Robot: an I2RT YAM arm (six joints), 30 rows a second.
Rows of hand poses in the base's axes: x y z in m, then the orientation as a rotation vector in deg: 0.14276, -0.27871, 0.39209, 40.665, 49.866, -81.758; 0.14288, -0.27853, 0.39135, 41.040, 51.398, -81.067; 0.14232, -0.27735, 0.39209, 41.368, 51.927, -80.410; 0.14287, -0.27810, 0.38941, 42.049, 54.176, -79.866; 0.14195, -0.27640, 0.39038, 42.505, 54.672, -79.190; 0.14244, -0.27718, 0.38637, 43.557, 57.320, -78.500; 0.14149, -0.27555, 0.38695, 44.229, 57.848, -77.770; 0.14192, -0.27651, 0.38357, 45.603, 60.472, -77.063; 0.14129, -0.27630, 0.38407, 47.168, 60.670, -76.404; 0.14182, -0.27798, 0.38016, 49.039, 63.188, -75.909; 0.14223, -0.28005, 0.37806, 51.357, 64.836, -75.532; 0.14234, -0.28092, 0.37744, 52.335, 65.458, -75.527
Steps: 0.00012, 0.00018, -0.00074, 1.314, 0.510, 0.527; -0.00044, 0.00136, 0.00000, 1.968, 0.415, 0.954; 0.00011, 0.00061, -0.00268, 3.890, 1.324, 1.253; -0.00081, 0.00231, -0.00171, 4.608, 1.148, 1.623; -0.00032, 0.00153, -0.00572, 7.034, 2.102, 1.856; -0.00127, 0.00316, -0.00514, 7.917, 1.836, 2.155; -0.00084, 0.00220, -0.00852, 10.524, 2.646, 2.200; -0.00147, 0.00241, -0.00802, 11.724, 1.815, 1.972; -0.00094, 0.00073, -0.01193, 14.510, 2.455, 1.551; -0.00053, -0.00134, -0.01403, 16.991, 2.401, 0.750; -0.00042, -0.00221, -0.01465, 17.955, 2.400, 0.280
